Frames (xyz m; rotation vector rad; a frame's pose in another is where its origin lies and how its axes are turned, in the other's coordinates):
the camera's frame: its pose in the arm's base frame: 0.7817 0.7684 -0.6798 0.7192 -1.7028 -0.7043
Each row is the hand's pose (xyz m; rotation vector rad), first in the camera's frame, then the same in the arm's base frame.
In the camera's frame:
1: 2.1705 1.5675 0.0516 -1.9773 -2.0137 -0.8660
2: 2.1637 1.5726 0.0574 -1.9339 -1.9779 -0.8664
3: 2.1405 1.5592 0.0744 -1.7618 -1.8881 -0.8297
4: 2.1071 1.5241 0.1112 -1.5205 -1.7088 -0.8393
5: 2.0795 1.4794 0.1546 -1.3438 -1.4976 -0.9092
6: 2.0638 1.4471 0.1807 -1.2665 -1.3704 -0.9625
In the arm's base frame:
1: 0.0999 0.1160 1.8263 0.8661 0.4050 2.2976
2: 0.0952 0.1250 1.8247 0.8335 0.4553 2.3300
3: 0.0850 0.1358 1.7966 0.7321 0.6670 2.4022
4: 0.0602 0.1423 1.7415 0.5032 0.9427 2.5175
5: 0.0288 0.1390 1.6811 0.2253 1.1115 2.6425
6: 0.0104 0.1328 1.6412 0.0556 1.1654 2.7153

